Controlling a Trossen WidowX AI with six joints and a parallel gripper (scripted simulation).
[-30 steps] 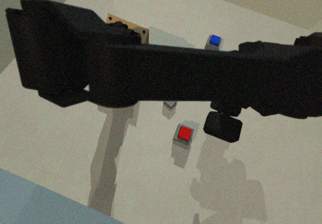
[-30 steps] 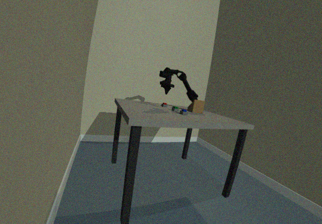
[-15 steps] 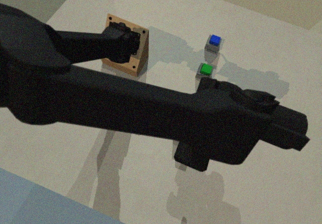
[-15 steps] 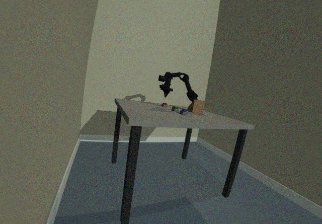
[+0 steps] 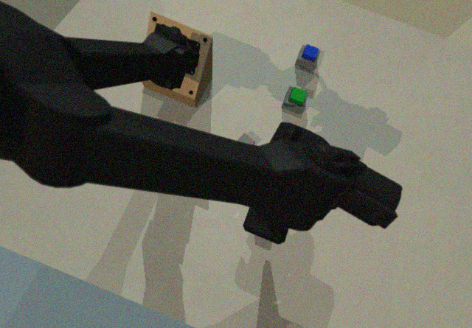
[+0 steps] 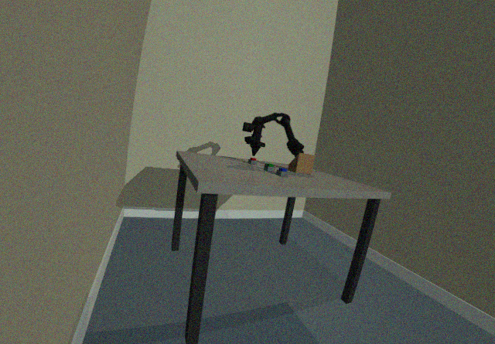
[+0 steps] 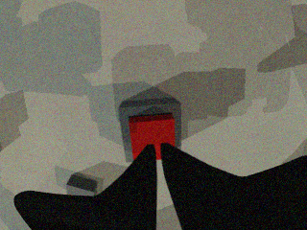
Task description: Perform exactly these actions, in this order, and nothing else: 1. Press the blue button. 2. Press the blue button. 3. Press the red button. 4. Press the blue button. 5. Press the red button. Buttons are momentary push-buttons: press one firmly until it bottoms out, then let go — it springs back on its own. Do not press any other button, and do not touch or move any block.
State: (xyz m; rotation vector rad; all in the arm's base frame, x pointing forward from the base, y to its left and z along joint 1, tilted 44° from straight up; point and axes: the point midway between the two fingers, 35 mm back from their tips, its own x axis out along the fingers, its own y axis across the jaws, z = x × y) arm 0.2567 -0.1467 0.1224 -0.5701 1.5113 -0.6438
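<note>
The red button lies 2 cm below my gripper tip. Round my gripper tip: small grey block 7 cm behind, 9 cm to the left, 5 cm below; blue button 37 cm to the left, 3 cm below; green button 24 cm to the left, 2 cm below.
</note>
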